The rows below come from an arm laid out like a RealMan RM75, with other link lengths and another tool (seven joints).
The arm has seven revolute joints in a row. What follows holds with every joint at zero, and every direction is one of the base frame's.
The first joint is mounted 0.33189 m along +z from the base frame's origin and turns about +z.
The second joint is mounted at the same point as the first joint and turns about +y.
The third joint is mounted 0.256 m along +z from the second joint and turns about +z.
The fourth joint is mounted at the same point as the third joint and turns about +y.
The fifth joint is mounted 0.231 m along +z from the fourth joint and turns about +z.
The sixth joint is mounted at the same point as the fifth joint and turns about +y.
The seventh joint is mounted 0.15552 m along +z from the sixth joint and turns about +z.
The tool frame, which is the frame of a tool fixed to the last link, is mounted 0.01 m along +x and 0.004 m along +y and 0.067 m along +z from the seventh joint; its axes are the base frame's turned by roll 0, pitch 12.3 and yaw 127.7 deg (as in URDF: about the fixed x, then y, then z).
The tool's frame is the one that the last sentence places.
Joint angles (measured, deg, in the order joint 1, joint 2, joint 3, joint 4, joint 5, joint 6, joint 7), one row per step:
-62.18, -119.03, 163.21, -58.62, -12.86, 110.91, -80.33
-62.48, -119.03, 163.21, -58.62, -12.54, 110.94, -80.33
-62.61, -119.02, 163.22, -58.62, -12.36, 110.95, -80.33
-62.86, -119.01, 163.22, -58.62, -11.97, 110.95, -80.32
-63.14, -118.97, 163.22, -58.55, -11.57, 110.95, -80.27
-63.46, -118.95, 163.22, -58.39, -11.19, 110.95, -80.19
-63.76, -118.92, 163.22, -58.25, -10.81, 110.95, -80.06
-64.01, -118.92, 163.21, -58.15, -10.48, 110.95, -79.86
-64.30, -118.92, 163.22, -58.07, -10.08, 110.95, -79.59
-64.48, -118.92, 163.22, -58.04, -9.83, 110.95, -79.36
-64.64, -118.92, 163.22, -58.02, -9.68, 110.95, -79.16
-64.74, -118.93, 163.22, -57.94, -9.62, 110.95, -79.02
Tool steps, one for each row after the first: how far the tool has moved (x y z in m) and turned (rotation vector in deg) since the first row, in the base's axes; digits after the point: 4 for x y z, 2 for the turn. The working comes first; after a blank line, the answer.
Tool pose at each row, in the base's axes (x y z in m, rotation vector in deg; the steps are taken from these numbers as rounded here):
-0.1721, 0.4252, 0.1202, -97.20, 131.03, -0.78
-0.1707, 0.4256, 0.1197, -97.19, 131.39, -0.91
-0.1703, 0.4257, 0.1194, -97.23, 131.57, -0.95
-0.1695, 0.4259, 0.1189, -97.35, 131.90, -1.00
-0.1685, 0.4262, 0.1183, -97.39, 132.31, -1.11
-0.1669, 0.4264, 0.1172, -97.32, 132.79, -1.36
-0.1656, 0.4267, 0.1163, -97.22, 133.30, -1.54
-0.1645, 0.4268, 0.1154, -97.06, 133.79, -1.67
-0.1633, 0.4269, 0.1144, -96.86, 134.43, -1.74
-0.1626, 0.4269, 0.1139, -96.67, 134.87, -1.73
-0.1618, 0.4271, 0.1136, -96.43, 135.24, -1.71
-0.1611, 0.4272, 0.1131, -96.22, 135.48, -1.81

0.0014, 0.0004, -0.0005, -0.22, 0.19, -0.17
0.0018, 0.0005, -0.0008, -0.34, 0.31, -0.22
0.0026, 0.0007, -0.0013, -0.56, 0.57, -0.30
0.0036, 0.0010, -0.0019, -0.81, 0.82, -0.46
0.0052, 0.0012, -0.0030, -1.12, 1.02, -0.71
0.0065, 0.0015, -0.0039, -1.40, 1.25, -0.99
0.0076, 0.0016, -0.0048, -1.61, 1.47, -1.29
0.0088, 0.0017, -0.0058, -1.85, 1.80, -1.67
0.0095, 0.0017, -0.0063, -1.95, 2.02, -1.95
0.0103, 0.0019, -0.0066, -2.00, 2.18, -2.22
0.0110, 0.0020, -0.0071, -2.07, 2.22, -2.45

